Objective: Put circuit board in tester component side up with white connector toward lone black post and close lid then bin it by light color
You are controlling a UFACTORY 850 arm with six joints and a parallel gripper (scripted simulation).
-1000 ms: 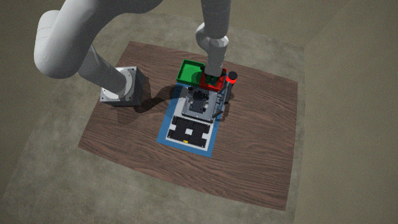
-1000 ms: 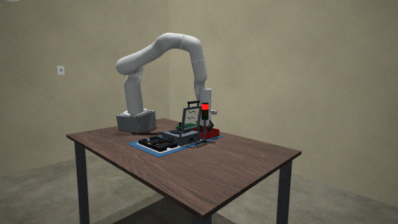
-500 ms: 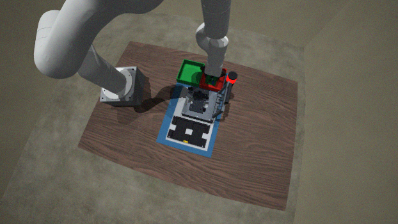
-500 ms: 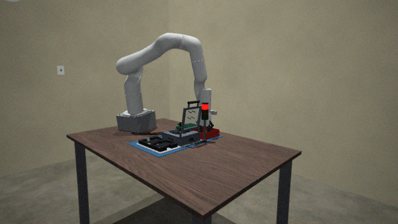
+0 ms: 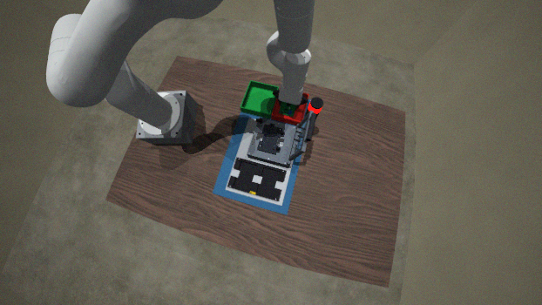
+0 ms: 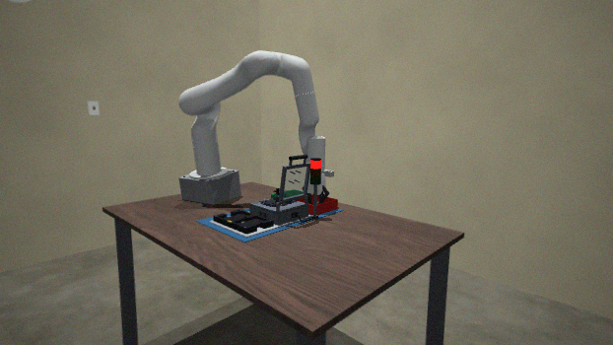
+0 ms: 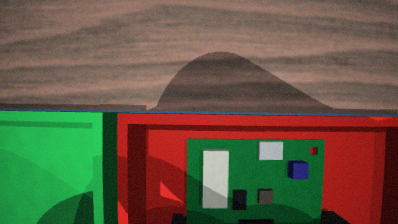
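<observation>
Right now my hand is 1 cm short of the red bin, 1 cm to the left of it and 1 cm above it. The rest, counted from my hand: tester lid (8 cm ahead, 21 cm to the right, 16 cm above); green bin (14 cm behind, 1 cm to the right, 1 cm below); green circuit board (1 cm below).
</observation>
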